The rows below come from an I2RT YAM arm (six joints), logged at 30 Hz.
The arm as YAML. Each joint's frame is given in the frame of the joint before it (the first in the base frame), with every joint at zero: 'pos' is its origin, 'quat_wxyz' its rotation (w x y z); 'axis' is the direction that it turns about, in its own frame. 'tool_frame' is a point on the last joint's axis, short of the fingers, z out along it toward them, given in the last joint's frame.
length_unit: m
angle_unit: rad
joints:
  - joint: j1
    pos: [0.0, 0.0, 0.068]
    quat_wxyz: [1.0, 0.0, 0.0, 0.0]
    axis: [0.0, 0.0, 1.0]
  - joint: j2
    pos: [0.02, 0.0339, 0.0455]
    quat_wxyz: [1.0, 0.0, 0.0, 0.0]
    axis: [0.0, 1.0, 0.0]
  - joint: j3
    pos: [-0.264, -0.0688, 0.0]
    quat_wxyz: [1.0, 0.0, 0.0, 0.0]
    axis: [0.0, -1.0, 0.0]
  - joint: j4
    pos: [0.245, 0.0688, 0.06]
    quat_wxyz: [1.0, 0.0, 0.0, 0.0]
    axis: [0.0, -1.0, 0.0]
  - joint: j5
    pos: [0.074, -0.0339, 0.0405]
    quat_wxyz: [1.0, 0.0, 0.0, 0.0]
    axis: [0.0, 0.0, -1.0]
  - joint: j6
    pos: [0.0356, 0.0, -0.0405]
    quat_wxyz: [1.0, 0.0, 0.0, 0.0]
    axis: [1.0, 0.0, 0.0]
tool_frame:
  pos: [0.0, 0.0, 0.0]
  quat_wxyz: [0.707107, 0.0, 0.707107, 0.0]
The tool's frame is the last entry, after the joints.
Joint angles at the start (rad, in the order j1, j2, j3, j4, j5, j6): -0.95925 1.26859 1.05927 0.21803 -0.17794 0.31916
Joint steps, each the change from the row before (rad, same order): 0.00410 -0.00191 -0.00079 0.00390 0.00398 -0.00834; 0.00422 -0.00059 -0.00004 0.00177 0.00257 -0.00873; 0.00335 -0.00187 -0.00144 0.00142 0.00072 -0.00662; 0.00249 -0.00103 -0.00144 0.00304 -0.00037 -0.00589; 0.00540 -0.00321 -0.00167 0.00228 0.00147 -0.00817; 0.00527 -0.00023 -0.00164 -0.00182 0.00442 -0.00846; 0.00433 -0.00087 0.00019 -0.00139 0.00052 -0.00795; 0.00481 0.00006 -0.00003 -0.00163 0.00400 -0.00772; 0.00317 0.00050 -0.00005 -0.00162 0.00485 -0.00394
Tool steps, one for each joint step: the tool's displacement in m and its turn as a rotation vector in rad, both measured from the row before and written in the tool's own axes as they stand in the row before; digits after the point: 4 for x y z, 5 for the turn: -0.0003 0.0013 -0.0003 -0.00165 -0.00467 -0.00917; 0.0000 0.0012 0.0000 -0.00227 -0.00169 -0.00907; 0.0002 0.0011 -0.0003 -0.00305 -0.00098 -0.00688; 0.0001 0.0008 -0.0001 -0.00349 -0.00166 -0.00629; -0.0001 0.0018 -0.0006 -0.00484 -0.00253 -0.00870; 0.0011 0.0012 0.0002 0.00005 0.00328 -0.00780; 0.0002 0.0013 0.0000 -0.00359 0.00131 -0.00781; 0.0005 0.0012 0.0002 -0.00035 0.00183 -0.00735; 0.0005 0.0006 0.0003 0.00216 0.00164 -0.00354
